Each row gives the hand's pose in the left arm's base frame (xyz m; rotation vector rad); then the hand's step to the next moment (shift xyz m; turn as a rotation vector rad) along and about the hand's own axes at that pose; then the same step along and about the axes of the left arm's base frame.
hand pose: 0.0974 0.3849 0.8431 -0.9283 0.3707 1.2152
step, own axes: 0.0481 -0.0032 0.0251 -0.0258 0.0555 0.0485
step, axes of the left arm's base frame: 0.0140 0.0497 -0.0171 -0.0703 0.0241 0.0241
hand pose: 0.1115 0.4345 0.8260 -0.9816 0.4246 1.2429
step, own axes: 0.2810 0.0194 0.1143 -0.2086 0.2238 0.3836
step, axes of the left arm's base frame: 0.0445 0.2582 -0.1541 -0.3588 0.1870 0.2775
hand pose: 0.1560 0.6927 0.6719 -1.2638 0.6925 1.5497
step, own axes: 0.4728 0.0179 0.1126 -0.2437 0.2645 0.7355
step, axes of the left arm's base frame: -0.0490 0.2478 -0.4156 -0.5324 0.4688 0.4088
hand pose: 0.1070 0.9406 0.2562 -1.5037 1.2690 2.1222
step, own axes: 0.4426 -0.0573 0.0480 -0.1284 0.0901 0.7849
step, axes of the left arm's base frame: -0.1886 -0.0487 -0.4044 -0.5051 0.5783 0.2261
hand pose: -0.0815 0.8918 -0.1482 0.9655 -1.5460 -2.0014
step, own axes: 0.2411 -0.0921 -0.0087 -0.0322 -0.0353 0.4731
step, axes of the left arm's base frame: -0.1466 -0.1482 -0.1524 -0.3276 0.3425 0.0388
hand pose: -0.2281 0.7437 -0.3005 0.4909 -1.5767 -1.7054
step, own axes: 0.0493 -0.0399 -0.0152 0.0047 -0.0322 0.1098
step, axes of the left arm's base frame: -0.0314 -0.0481 -0.0309 -0.0902 0.0696 -0.0116
